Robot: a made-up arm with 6 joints. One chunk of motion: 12 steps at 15 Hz.
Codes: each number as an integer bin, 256 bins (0 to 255) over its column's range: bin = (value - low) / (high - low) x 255, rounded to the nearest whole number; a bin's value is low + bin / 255 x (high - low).
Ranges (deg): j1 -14..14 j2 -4..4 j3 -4..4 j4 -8..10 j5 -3..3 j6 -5..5
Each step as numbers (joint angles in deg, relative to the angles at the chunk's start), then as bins.
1 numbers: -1.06 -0.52 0.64 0.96 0.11 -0.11
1 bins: 118 111 148 127 132 125
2 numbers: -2.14 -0.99 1.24 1.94 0.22 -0.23
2 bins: 108 96 167 141 137 122
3 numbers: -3.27 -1.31 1.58 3.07 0.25 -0.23
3 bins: 98 86 178 157 138 122
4 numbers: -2.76 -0.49 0.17 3.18 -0.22 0.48
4 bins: 102 112 133 158 118 140
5 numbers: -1.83 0.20 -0.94 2.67 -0.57 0.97
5 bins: 111 134 98 151 103 152
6 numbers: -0.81 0.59 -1.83 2.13 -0.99 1.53
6 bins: 120 146 69 144 85 167
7 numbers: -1.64 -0.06 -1.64 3.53 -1.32 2.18
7 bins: 113 126 75 163 71 183
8 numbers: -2.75 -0.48 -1.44 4.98 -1.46 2.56
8 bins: 102 112 82 184 65 193
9 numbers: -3.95 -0.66 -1.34 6.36 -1.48 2.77
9 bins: 92 106 85 203 65 198
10 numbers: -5.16 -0.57 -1.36 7.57 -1.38 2.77
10 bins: 81 109 84 221 69 198
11 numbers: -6.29 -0.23 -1.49 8.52 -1.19 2.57
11 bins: 70 120 80 234 77 193
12 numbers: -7.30 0.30 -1.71 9.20 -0.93 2.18
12 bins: 61 137 73 244 88 183
